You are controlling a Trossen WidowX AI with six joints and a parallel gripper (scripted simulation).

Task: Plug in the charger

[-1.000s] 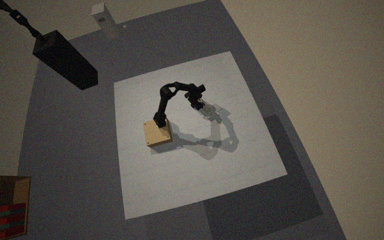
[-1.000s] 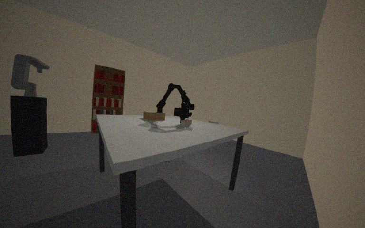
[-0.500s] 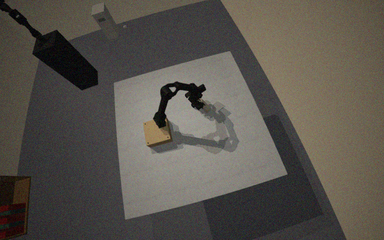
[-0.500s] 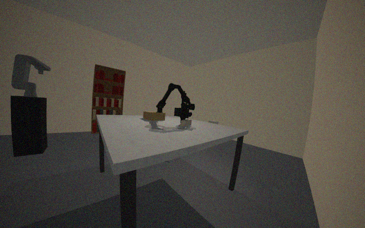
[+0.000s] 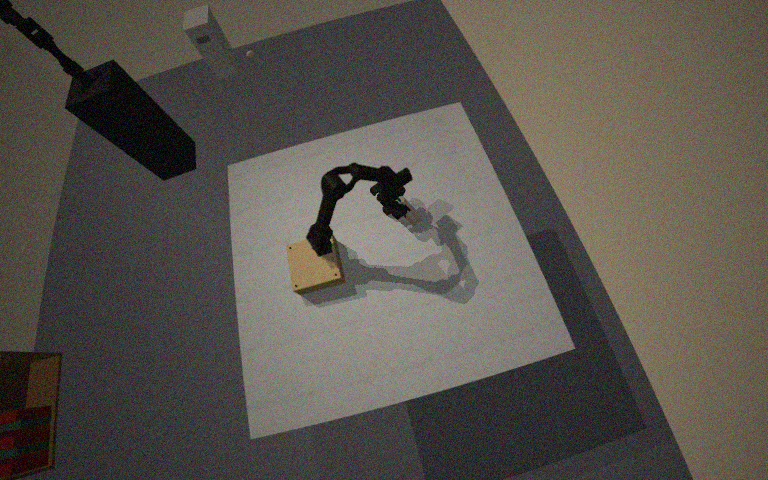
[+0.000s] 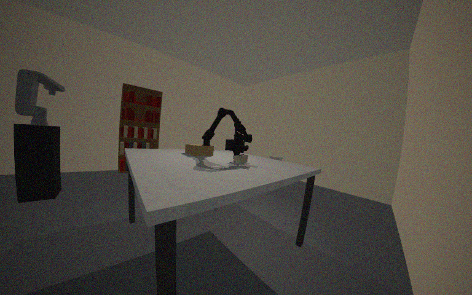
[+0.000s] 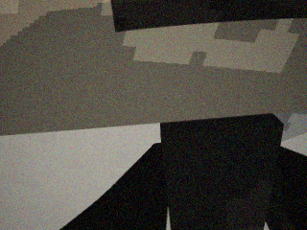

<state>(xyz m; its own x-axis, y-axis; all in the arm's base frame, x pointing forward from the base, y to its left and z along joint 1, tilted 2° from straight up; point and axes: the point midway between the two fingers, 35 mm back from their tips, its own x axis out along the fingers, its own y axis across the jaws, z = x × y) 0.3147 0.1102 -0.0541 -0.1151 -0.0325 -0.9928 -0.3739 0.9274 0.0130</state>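
Now: the black two-prong charger 20 mm ahead of my gripper tip, 10 mm to the left of it and 10 mm above it.
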